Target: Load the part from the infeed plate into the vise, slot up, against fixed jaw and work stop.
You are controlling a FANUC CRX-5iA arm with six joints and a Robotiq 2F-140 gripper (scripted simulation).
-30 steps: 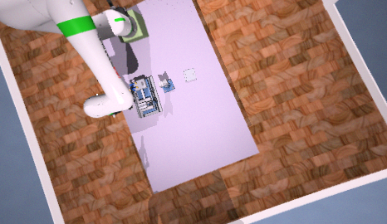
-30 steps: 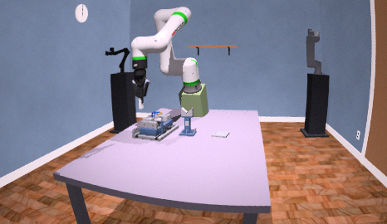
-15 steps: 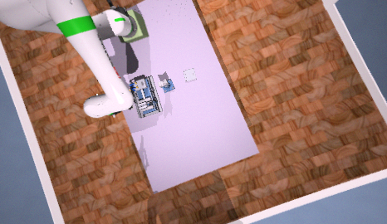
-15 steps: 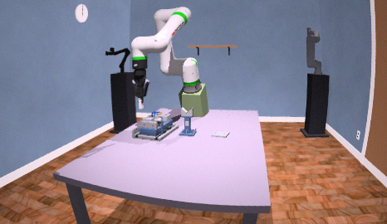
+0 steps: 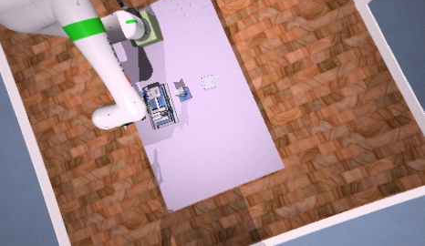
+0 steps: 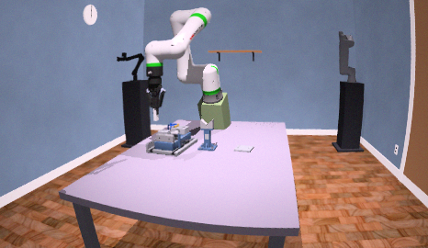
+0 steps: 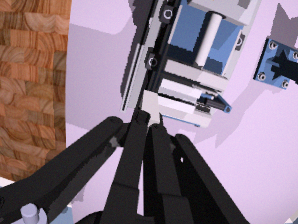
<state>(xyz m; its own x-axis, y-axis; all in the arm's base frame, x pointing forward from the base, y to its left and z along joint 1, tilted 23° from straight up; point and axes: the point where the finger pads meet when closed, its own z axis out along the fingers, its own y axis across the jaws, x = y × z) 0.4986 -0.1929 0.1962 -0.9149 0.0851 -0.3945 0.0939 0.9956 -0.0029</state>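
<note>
Right now my hand is 10 cm above the part and 5 cm to the right of it. The rest, counted from my hand: air cylinder rod (12 cm below, 8 cm behind, 7 cm to the left).
</note>
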